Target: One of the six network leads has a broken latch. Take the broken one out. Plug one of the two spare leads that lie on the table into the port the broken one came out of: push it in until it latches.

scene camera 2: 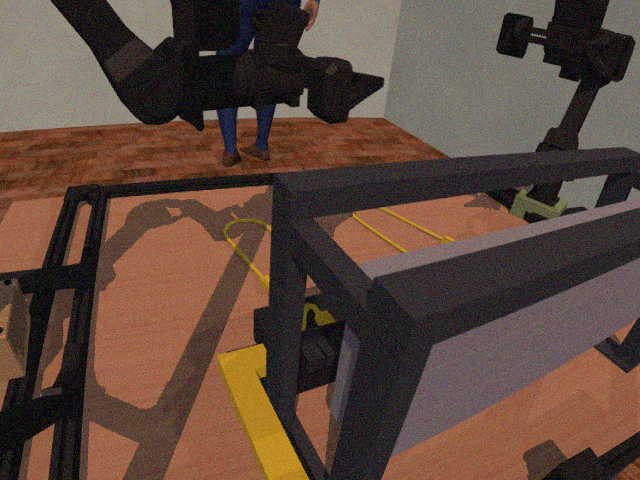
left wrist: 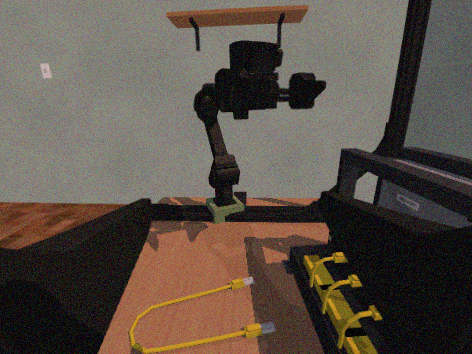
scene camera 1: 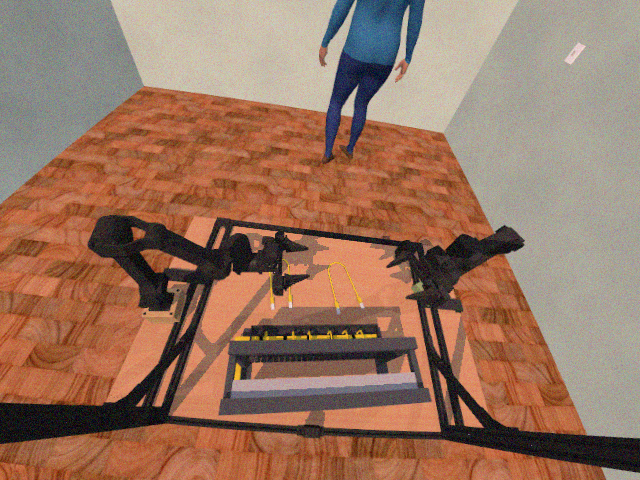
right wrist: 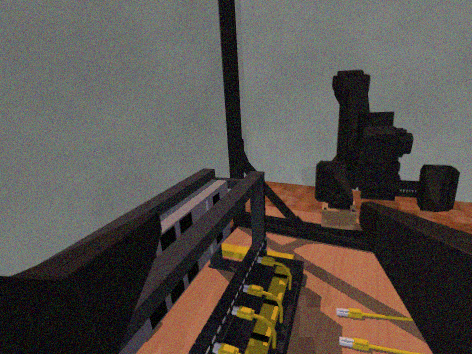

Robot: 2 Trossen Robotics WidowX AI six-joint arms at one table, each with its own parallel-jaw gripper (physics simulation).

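Frame: origin at the left arm's base, x ahead, y left, z up, level; millimetres.
Where they show: left gripper, fingertip midpoint: (scene camera 2: 361, 74) (left wrist: 237, 203) (scene camera 1: 309, 261) (right wrist: 392, 204); right gripper, fingertip midpoint: (scene camera 2: 548, 39) (left wrist: 299, 83) (scene camera 1: 396, 281) (right wrist: 259, 216); left arm's base, origin of the base link: (scene camera 1: 162, 301) (right wrist: 338, 204); right arm's base, origin of the base link: (scene camera 2: 542, 197) (left wrist: 224, 201).
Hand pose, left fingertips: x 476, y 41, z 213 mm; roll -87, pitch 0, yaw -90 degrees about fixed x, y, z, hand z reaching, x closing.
Observation:
Things, the pixels of their top centre, and the offset from my left fingertips.
- dark rack frame, middle of its top: (scene camera 2: 534, 164) (right wrist: 198, 221) (scene camera 1: 328, 350) dx +43, dy -237, dz -29 mm
- grey unit, middle of its top: (scene camera 2: 605, 226) (right wrist: 152, 226) (scene camera 1: 329, 389) dx +42, dy -320, dz -50 mm
Two yellow spare leads lie on the table behind the rack, a left one (scene camera 1: 280, 286) (scene camera 2: 242, 226) and a right one (scene camera 1: 344, 281) (scene camera 2: 390, 234). One spare lead also shows in the left wrist view (left wrist: 182, 300), and its two plugs show in the right wrist view (right wrist: 350, 312). Several yellow leads (scene camera 1: 313, 335) (left wrist: 340, 285) (right wrist: 256, 291) sit plugged in a row in the black patch panel (scene camera 1: 366, 329) (right wrist: 227, 316). I cannot tell which latch is broken. My left gripper (scene camera 1: 299, 263) (scene camera 2: 358, 97) is open and empty above the left spare lead. My right gripper (scene camera 1: 405, 278) is open and empty at the table's right edge.
A dark rack frame (scene camera 1: 323, 348) (scene camera 2: 375, 190) (right wrist: 256, 197) stands over the patch panel, with a grey unit (scene camera 1: 328, 383) in front. A black rail frame (scene camera 1: 309, 430) rings the table. A person in blue (scene camera 1: 366, 71) stands on the floor behind. A wall shelf (left wrist: 238, 15) hangs above the right arm.

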